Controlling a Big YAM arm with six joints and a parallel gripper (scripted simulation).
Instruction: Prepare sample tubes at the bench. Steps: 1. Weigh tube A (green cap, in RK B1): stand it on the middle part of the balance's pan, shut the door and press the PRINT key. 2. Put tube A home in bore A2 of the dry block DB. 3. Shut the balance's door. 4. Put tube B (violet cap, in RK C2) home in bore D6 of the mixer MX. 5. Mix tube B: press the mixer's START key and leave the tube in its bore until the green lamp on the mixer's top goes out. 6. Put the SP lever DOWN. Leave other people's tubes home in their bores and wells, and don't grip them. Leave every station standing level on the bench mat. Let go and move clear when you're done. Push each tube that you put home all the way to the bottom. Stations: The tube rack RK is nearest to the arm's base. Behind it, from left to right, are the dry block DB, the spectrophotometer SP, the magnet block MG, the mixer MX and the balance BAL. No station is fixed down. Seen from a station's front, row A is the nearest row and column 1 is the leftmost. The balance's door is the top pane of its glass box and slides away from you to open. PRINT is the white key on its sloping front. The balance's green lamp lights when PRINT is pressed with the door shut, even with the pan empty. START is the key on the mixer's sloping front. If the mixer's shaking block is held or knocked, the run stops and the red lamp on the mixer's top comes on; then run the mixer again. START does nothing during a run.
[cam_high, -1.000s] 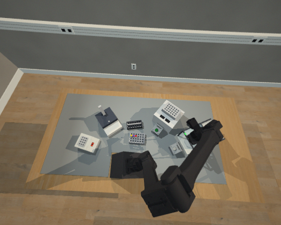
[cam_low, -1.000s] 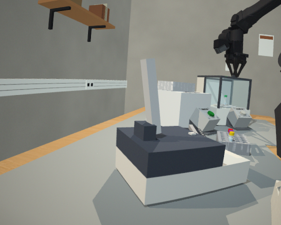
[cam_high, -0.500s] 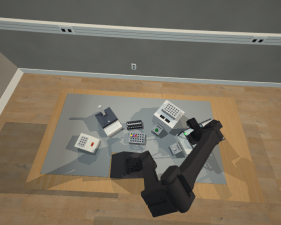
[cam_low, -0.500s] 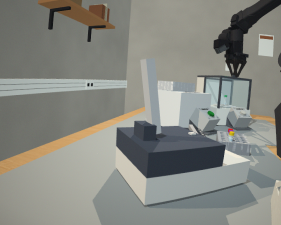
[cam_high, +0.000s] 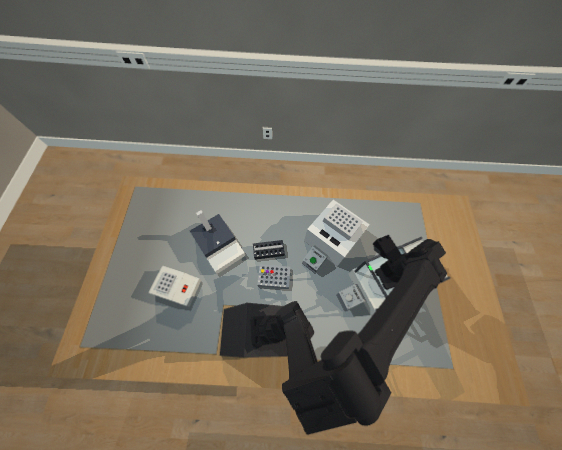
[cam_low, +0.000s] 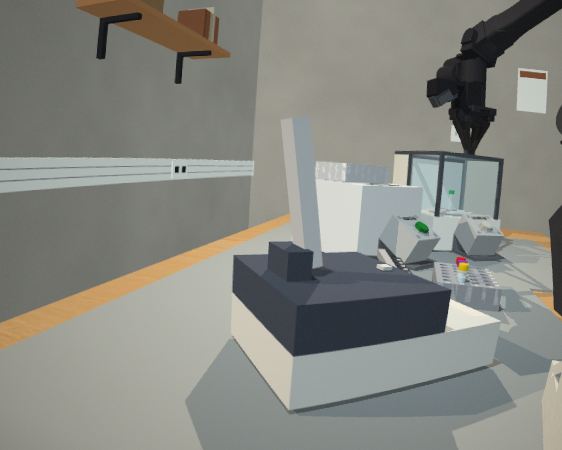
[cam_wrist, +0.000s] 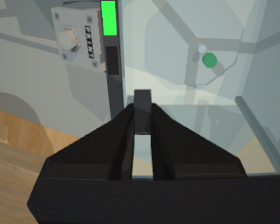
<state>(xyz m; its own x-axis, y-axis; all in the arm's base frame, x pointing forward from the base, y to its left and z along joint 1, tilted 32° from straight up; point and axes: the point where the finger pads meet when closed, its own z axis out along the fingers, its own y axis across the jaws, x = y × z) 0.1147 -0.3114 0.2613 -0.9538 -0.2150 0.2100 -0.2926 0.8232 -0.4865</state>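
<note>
My hand is 140 mm above the eight-sided pan, 60 mm to the left of it and 20 mm short of it. Round my hand: print key 150 mm below, 90 mm to the left, 30 mm behind; balance door 30 mm to the right, 10 mm below, 10 mm ahead; mixer block 260 mm ahead, 70 mm to the left, 70 mm below.
</note>
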